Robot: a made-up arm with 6 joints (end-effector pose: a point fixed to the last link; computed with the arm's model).
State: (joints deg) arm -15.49 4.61 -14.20 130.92 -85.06 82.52
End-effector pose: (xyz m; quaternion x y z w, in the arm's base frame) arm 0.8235 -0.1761 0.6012 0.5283 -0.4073 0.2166 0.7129
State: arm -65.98 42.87 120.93 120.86 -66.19 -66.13
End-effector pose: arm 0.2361 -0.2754 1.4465 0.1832 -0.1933 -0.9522 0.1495
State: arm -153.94 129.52 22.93 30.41 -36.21 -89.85
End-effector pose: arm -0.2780 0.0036 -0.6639 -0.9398 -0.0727 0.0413 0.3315
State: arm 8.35 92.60 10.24 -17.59 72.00 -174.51
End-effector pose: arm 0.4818 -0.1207 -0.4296 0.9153 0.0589 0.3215 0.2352
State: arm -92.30 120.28 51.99 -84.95 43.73 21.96
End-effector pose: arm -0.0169 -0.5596 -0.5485 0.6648 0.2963 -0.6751 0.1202
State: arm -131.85 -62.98 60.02 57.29 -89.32 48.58
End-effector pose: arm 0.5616 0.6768 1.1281 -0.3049 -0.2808 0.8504 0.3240
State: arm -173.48 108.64 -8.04 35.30 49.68 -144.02
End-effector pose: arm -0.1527 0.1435 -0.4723 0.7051 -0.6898 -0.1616 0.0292
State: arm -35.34 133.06 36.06 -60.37 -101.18 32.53
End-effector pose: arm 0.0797 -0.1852 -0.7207 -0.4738 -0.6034 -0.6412 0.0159
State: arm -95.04 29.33 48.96 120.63 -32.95 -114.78
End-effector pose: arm 0.0302 -0.8912 1.1129 0.1016 0.1605 -0.9218 0.3380
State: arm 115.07 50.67 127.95 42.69 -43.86 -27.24
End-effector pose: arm -0.0353 0.3326 1.3924 -0.1271 0.0675 0.5903 0.7942
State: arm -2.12 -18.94 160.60 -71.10 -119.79 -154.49
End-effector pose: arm -0.8721 -0.0880 0.8814 0.1733 0.4084 0.6141 0.6527
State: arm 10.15 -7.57 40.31 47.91 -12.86 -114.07
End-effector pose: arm 0.3737 -0.1066 1.4001 0.2963 0.0983 0.2782 0.9084
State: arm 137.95 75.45 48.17 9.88 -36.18 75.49
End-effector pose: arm -0.7070 0.8057 0.1663 -0.7681 -0.5738 0.2793 0.0523
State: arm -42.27 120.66 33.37 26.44 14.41 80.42
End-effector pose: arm 0.2751 -0.4418 -0.5729 -0.7048 0.6393 0.1043 0.2891
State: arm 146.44 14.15 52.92 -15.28 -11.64 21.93
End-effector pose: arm -0.4612 0.4731 1.2170 -0.2510 -0.1648 0.8551 0.4227
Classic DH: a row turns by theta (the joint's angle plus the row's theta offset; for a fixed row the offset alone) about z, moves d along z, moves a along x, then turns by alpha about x. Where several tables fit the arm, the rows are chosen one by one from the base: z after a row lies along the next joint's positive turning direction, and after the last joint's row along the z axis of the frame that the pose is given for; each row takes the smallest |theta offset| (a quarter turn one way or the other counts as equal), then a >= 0, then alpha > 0; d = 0 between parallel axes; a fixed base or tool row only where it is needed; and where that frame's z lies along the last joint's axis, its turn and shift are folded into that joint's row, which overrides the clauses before.
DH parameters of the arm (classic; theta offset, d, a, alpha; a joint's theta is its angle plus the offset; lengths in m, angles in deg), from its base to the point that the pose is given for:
base (fixed): -56.31 0 0.0361 0
joint 1: 56.31 0.35 0.02 -90
joint 2: -90 0 0.41 180
joint 3: 0 0.02 0.02 -90
joint 4: 0 -0.76 -0.02 90
joint 5: 0 0.15 0.02 -90
joint 6: -64.75 0.0796 0.0038 -141.59
tool (fixed): 89.88 0.0505 0 0

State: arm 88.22 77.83 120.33 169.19 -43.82 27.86
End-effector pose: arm -0.0616 0.9497 0.9548 -0.3754 -0.1272 -0.8531 0.3392
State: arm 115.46 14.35 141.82 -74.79 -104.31 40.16
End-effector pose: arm 0.2012 -0.2671 1.4448 -0.2568 -0.7153 0.5772 0.2987
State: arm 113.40 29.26 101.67 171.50 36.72 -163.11
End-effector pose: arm -0.2479 0.2385 1.4330 -0.2328 -0.1438 0.6907 0.6694
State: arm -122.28 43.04 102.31 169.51 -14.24 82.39
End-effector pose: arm -0.2378 -0.6210 1.2921 0.0183 -0.3555 -0.3664 0.8596
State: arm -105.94 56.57 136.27 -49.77 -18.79 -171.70
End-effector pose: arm -0.2561 -0.5793 1.2632 0.4208 -0.3261 0.5917 0.6054
